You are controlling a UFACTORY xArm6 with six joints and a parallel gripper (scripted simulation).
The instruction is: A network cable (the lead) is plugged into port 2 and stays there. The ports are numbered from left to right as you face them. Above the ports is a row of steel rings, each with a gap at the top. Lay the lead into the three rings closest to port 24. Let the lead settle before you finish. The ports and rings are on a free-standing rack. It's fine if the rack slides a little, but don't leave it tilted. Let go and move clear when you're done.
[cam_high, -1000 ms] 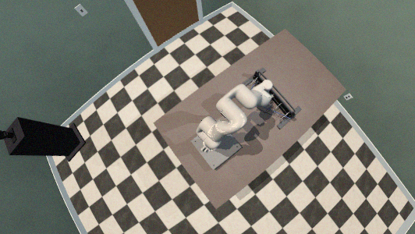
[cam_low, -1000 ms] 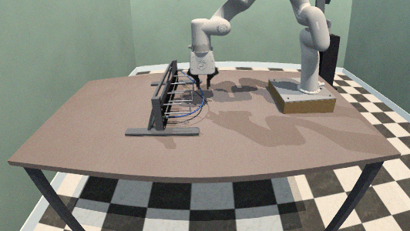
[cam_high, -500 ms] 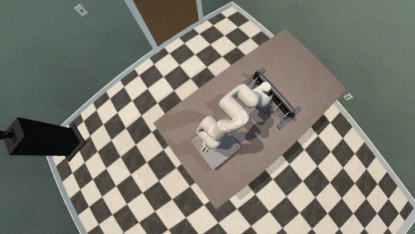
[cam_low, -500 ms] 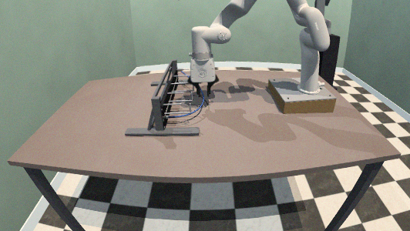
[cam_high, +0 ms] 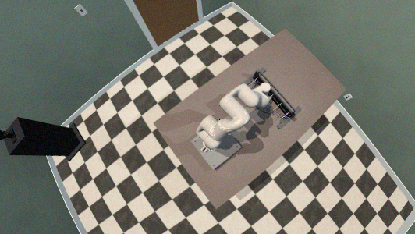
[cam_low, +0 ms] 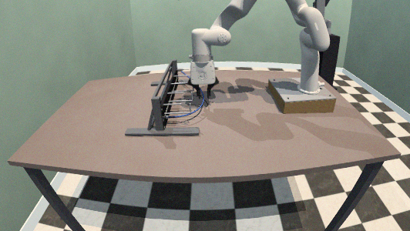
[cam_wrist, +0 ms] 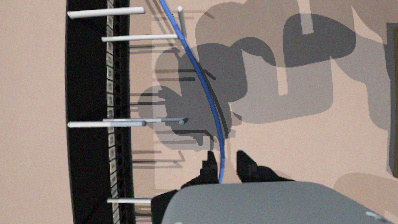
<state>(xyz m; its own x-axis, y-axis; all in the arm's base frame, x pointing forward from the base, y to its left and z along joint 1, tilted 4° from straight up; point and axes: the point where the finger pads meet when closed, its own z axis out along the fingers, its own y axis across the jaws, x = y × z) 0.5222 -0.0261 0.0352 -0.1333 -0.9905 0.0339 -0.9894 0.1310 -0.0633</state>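
Right now the rack is 160 mm ahead of my hand and 80 mm to the right of it.
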